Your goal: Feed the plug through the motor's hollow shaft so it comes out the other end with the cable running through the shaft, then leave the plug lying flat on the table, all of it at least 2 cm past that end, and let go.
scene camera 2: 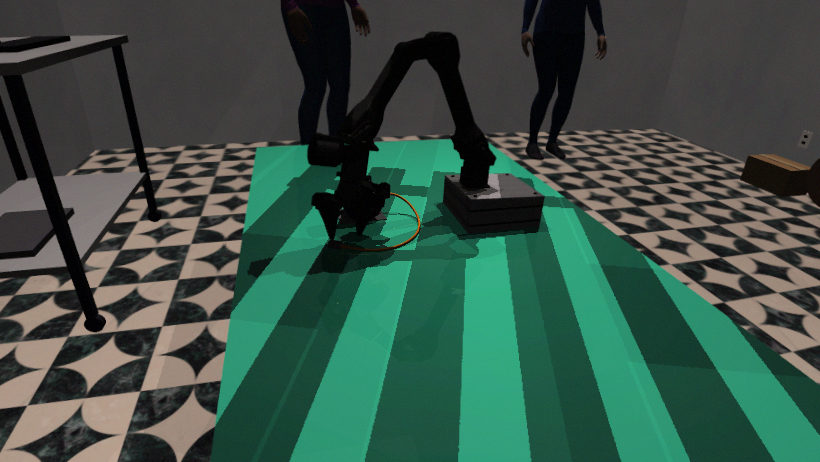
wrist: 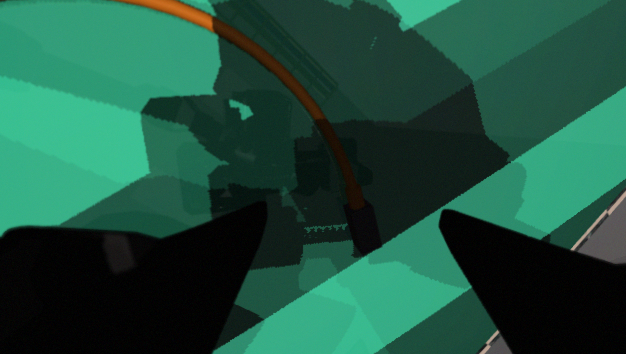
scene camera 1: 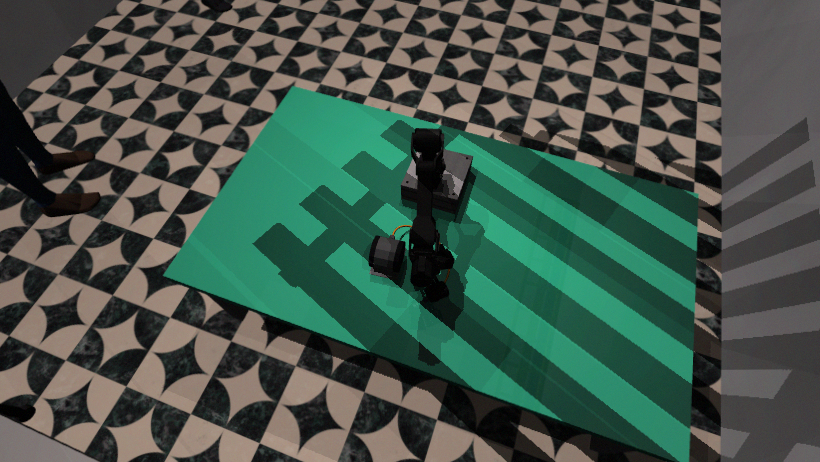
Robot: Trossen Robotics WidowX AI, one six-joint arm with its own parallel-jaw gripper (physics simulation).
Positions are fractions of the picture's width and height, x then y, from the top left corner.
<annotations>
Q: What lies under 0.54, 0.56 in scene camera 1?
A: My gripper.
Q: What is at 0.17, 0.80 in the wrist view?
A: My gripper.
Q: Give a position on a small plug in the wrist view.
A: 0.58, 0.63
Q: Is my gripper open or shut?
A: Open.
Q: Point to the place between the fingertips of my gripper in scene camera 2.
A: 0.42, 0.51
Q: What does my gripper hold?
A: Nothing.
</annotations>
